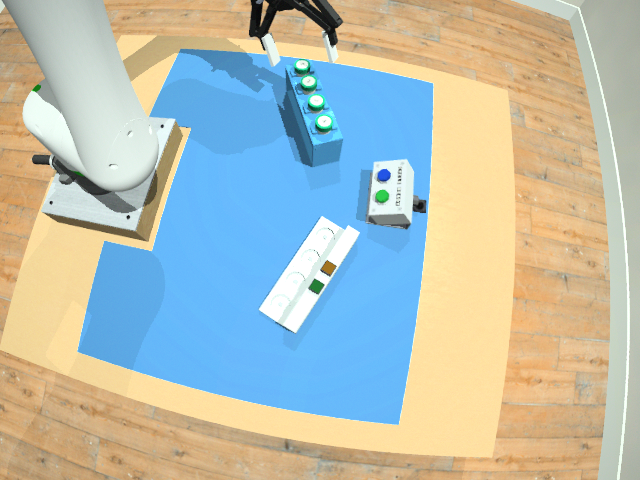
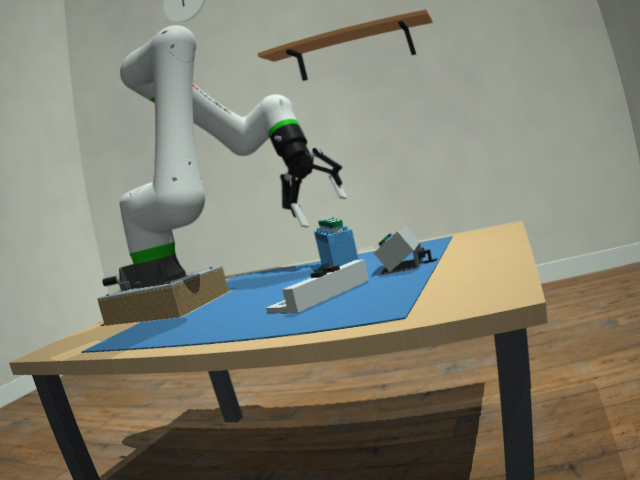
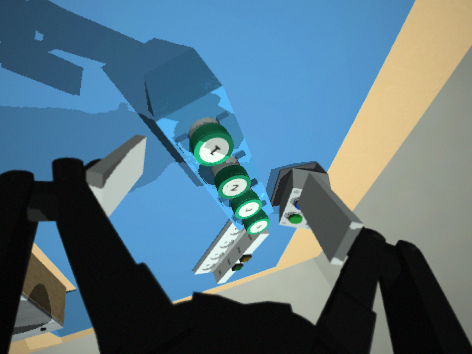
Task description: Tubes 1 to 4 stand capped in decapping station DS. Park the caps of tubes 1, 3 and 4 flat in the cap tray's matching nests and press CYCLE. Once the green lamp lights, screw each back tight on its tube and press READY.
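Frame: origin at the arm's base, x left, y up, z ahead, level; centimetres.
Seen in the pictures: gripper, fingertip midpoint: (image 1: pixel 303 61) (image 2: pixel 323 212) (image 3: pixel 227 172); arm's base at its link origin: (image 2: pixel 159 281).
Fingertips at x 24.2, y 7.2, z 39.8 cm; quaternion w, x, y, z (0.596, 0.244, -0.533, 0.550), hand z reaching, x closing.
Observation:
Pixels of each thing's middle, then the offset from my fingertips to it. "spot": a spot on its surface instead. Level surfaces: height alone.
- blue station at the middle of its body: (image 3: pixel 220 156) (image 1: pixel 311 110) (image 2: pixel 335 247) dz +2.7, dx -6.3, dy -8.9 cm
- cap 1 at the middle of its body: (image 3: pixel 212 145) (image 1: pixel 302 66) dz -0.4, dx +0.8, dy -2.7 cm
- cap 2 at the middle of its body: (image 3: pixel 232 182) (image 1: pixel 308 83) dz +1.6, dx -4.0, dy -2.4 cm
- cap 3 at the middle of its body: (image 3: pixel 246 205) (image 1: pixel 316 102) dz +3.7, dx -8.7, dy -2.5 cm
- cap 4 at the middle of its body: (image 3: pixel 256 222) (image 1: pixel 324 123) (image 2: pixel 335 224) dz +5.8, dx -13.4, dy -2.7 cm
- white cap tray at the middle of its body: (image 1: pixel 309 271) (image 2: pixel 317 283) (image 3: pixel 228 255) dz +6.5, dx -40.2, dy -11.4 cm
- green lamp at the middle of its body: (image 1: pixel 316 286) dz +8.2, dx -43.2, dy -8.7 cm
- button box at the middle of its body: (image 1: pixel 392 192) (image 3: pixel 302 200) (image 2: pixel 397 248) dz +20.8, dx -22.8, dy -9.9 cm
- blue button at the middle of its body: (image 1: pixel 384 175) dz +18.6, dx -20.5, dy -7.7 cm
- green button at the middle of its body: (image 1: pixel 382 196) (image 3: pixel 295 217) dz +18.5, dx -25.0, dy -7.7 cm
- blue mat at its surface level: dy -14.1 cm
- black bracket at a spot on its surface: (image 1: pixel 419 204) spot: dz +27.3, dx -23.1, dy -13.1 cm
My gripper (image 1: pixel 303 62) (image 2: pixel 324 210) (image 3: pixel 227 172) is open and empty, tilted, above the tube 1 end of the blue station (image 1: pixel 326 152) (image 2: pixel 337 250) (image 3: pixel 185 80). Green caps with white tops sit in a row on it: cap 1 (image 1: pixel 302 65) (image 3: pixel 212 147), cap 2 (image 1: pixel 308 82) (image 3: pixel 233 186), cap 3 (image 1: pixel 316 101) (image 3: pixel 248 208) and cap 4 (image 1: pixel 324 122) (image 3: pixel 258 226). The white cap tray (image 1: pixel 341 248) (image 2: pixel 328 286) has empty nests. Its amber lamp (image 1: pixel 328 267) and green lamp (image 1: pixel 316 285) look dark. The button box (image 1: pixel 390 209) (image 2: pixel 395 253) has a blue button (image 1: pixel 384 175) and a green button (image 1: pixel 382 196); their labels are unreadable.
The robot's base block (image 1: pixel 93 211) (image 2: pixel 139 310) stands at the left of the blue mat (image 1: pixel 217 335) (image 2: pixel 232 325). A black bracket (image 1: pixel 419 204) is behind the button box near the mat's right edge. A wooden shelf (image 2: pixel 346 35) hangs on the wall.

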